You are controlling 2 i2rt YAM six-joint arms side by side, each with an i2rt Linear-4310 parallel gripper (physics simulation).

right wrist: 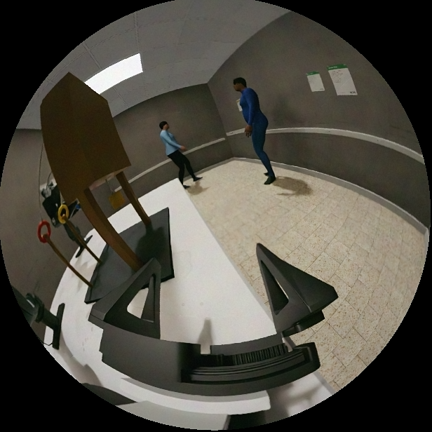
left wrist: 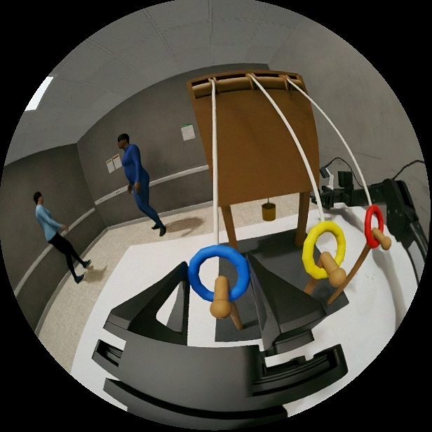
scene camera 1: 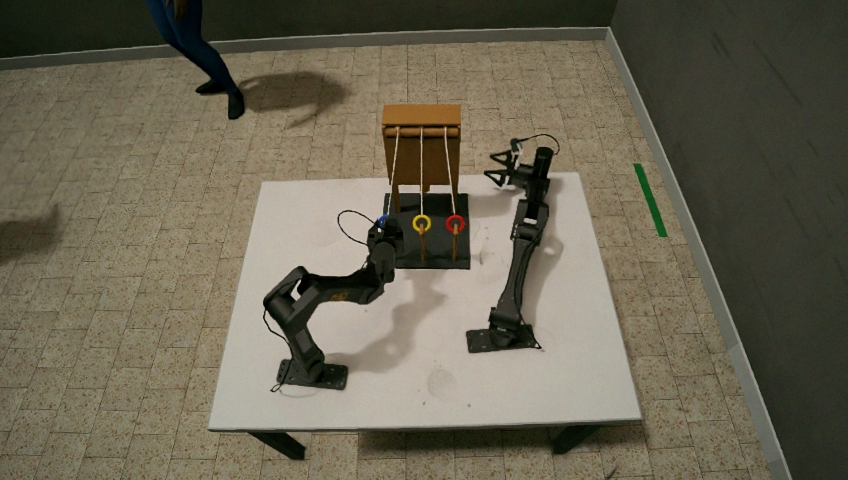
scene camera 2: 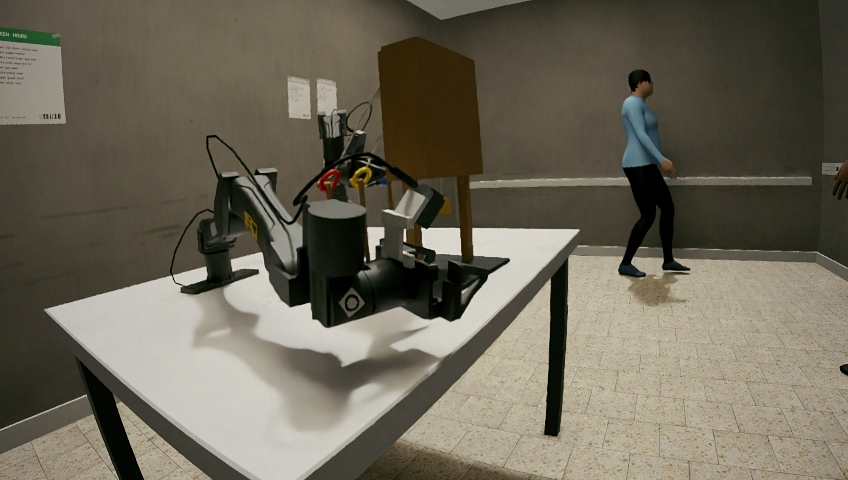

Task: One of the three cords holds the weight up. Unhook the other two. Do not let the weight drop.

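Where they show: right gripper, fingertip midpoint: [scene camera 1: 486, 164] [scene camera 2: 459, 264]; left arm's base, link origin: [scene camera 1: 312, 374]; right arm's base, link origin: [scene camera 1: 500, 339] [scene camera 2: 221, 282].
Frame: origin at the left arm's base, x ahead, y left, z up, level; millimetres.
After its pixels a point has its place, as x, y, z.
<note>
The blue ring [scene camera 1: 381, 220] @[408, -160, 217] [left wrist: 194, 272] hangs around its wooden peg, its cord running up to the board's top bar. My left gripper [left wrist: 216, 262] is shut on it, fingertips against both sides; the arm largely hides this in scene camera 1. The yellow ring [scene camera 1: 414, 222] @[412, -256, 213] [left wrist: 308, 250] and red ring [scene camera 1: 463, 223] @[422, -399, 212] [left wrist: 368, 225] are around their pegs, each on a white cord. The weight [left wrist: 268, 212] [right wrist: 116, 200], a small brownish-yellow cylinder, hangs behind the board. My right gripper [scene camera 1: 487, 167] @[782, -465, 85] [right wrist: 203, 256] is open and empty, right of the board.
The tall brown board [scene camera 1: 423, 157] @[570, -269, 321] [left wrist: 265, 150] [right wrist: 80, 140] stands on wooden legs on a dark base plate [scene camera 1: 461, 205] @[646, -386, 10] [right wrist: 162, 235] near the back of the white table [scene camera 1: 285, 237] @[463, 209, 0]. My right arm stretches along the table's right side. Two people are in the room beyond the table.
</note>
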